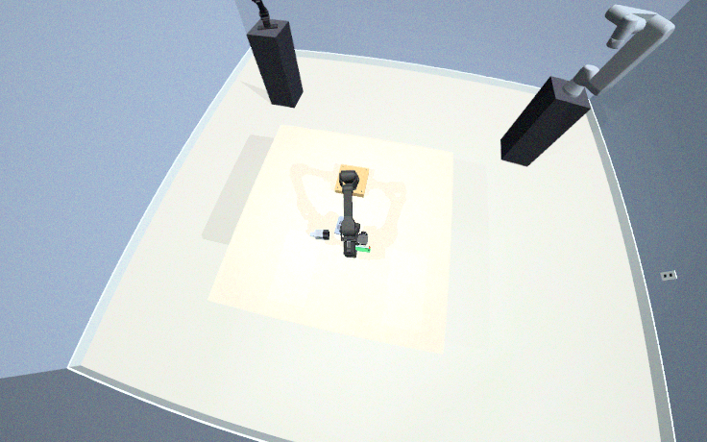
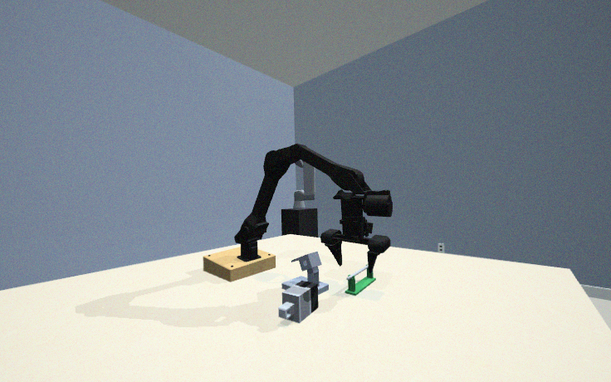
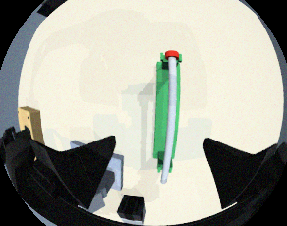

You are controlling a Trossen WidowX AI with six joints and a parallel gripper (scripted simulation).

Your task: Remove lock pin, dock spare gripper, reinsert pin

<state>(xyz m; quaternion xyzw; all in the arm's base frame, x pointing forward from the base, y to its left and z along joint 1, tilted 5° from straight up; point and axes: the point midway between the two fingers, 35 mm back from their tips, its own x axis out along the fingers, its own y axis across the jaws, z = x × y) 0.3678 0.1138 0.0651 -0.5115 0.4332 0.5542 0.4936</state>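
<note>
Now: the green cradle 2 cm to the left of my gripper tip and 3 cm below it. From my gripper tip the other things lie so: grey mount (9 cm behind, 10 cm to the right); spare gripper (1 cm behind, 21 cm to the right, 3 cm below).
</note>
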